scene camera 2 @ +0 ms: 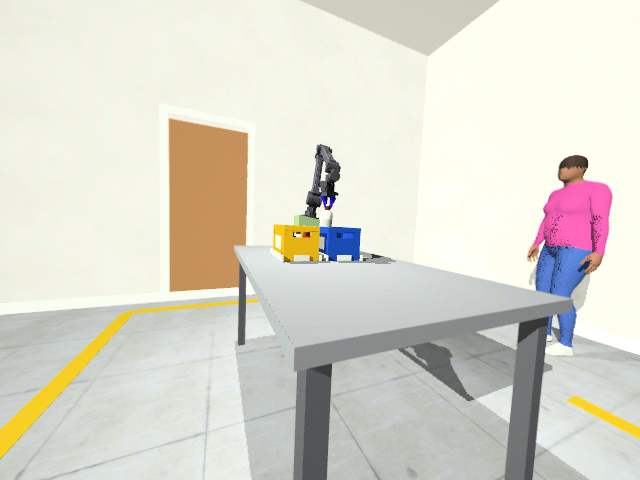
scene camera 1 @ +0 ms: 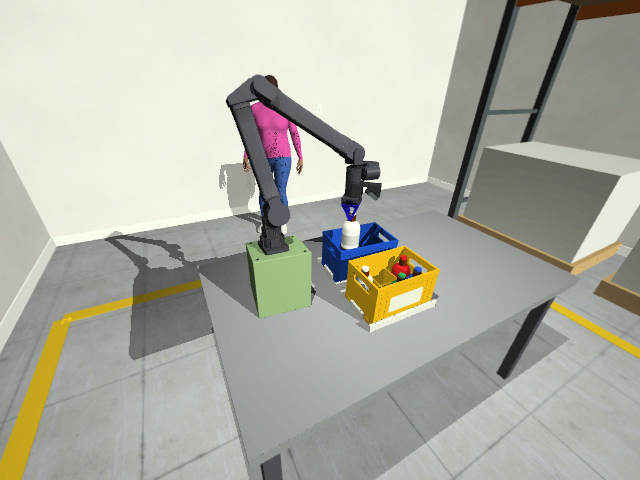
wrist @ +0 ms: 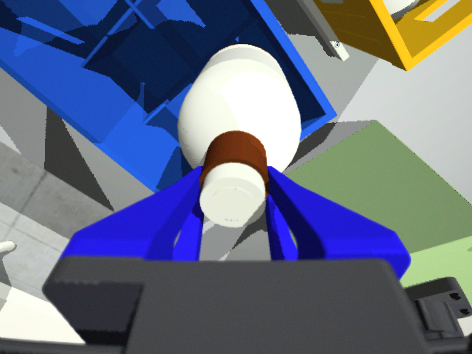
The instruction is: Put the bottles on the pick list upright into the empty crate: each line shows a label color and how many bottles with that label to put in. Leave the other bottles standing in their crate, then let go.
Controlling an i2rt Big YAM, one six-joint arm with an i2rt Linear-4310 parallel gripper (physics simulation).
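Frame: origin at the arm's base, x left, y up, z ahead, level; metres.
Seen in the pictures: gripper, fingertip midpoint: (scene camera 2: 327, 209) (scene camera 1: 350, 218) (wrist: 234, 176); arm's base, origin of the base link: (scene camera 2: 309, 218) (scene camera 1: 273, 247).
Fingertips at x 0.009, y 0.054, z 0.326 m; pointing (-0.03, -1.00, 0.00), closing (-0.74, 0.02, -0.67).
Offsets run from my fingertips to a thing's top centre. "spot": to the spot under its first point. Level surfaces: height alone.
My gripper (scene camera 1: 351, 218) (scene camera 2: 327, 207) (wrist: 234, 176) is shut on the brown neck of a white bottle @(dx -0.008, dy +0.029, dz +0.003 m) (scene camera 1: 350, 235) (scene camera 2: 326, 218) (wrist: 240, 100) with a white cap. The bottle hangs about upright over one end of the blue crate @(dx +0.025, dy -0.106, dz +0.072 m) (scene camera 1: 333, 263) (scene camera 2: 341, 249) (wrist: 115, 145), its base near rim height. Dividers show inside that crate; part of it is hidden by the bottle. The yellow crate @(dx -0.217, dy -0.106, dz +0.064 m) (scene camera 1: 382, 308) (scene camera 2: 299, 249) (wrist: 396, 47) holds a white-capped bottle @(spot: dx -0.187, dy -0.122, dz -0.033 m) (scene camera 1: 366, 270), a red bottle @(dx -0.174, dy -0.118, dz +0.153 m) (scene camera 1: 400, 268), a green-capped bottle @(dx -0.264, dy -0.118, dz +0.068 m) (scene camera 1: 401, 277) and a blue-capped bottle @(dx -0.257, dy -0.118, dz +0.150 m) (scene camera 1: 417, 270). No readable pick list shows.
The crates stand side by side on the grey table @(dy -0.281 m) (scene camera 1: 330, 372) (scene camera 2: 403, 299). The green arm base (scene camera 1: 281, 281) (scene camera 2: 305, 220) (wrist: 380, 185) stands close by. A person (scene camera 1: 273, 129) (scene camera 2: 576, 222) stands beyond the table. A large grey box (scene camera 1: 537, 201) is at the right.
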